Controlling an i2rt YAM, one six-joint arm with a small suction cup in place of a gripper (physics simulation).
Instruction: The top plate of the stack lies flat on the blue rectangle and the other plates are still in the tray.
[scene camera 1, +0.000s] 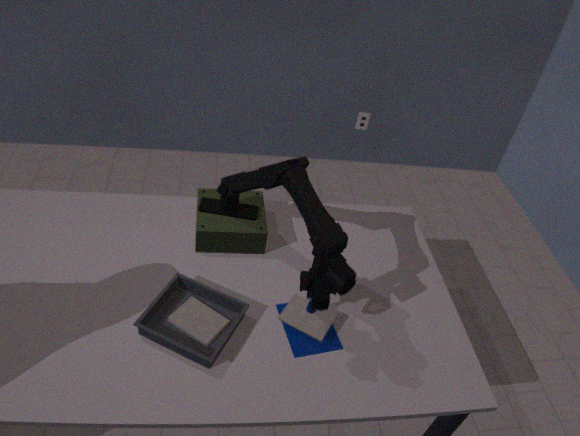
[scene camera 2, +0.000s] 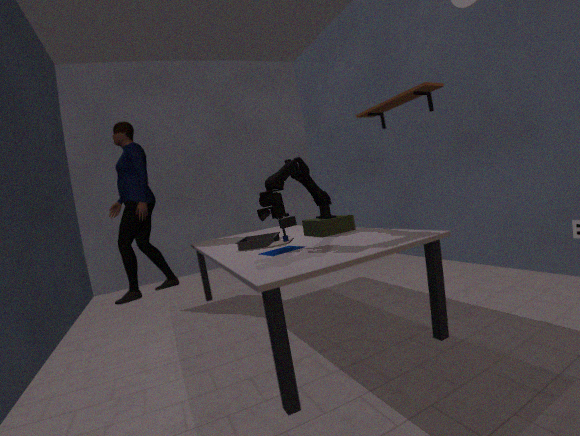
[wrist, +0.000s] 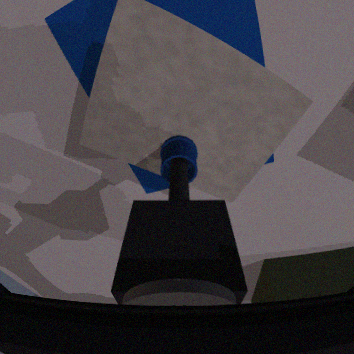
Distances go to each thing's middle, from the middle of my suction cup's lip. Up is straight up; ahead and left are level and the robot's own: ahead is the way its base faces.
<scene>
Right now the blue rectangle (scene camera 1: 301, 344) is 50 mm below my suction cup and 30 mm ahead of it.
</scene>
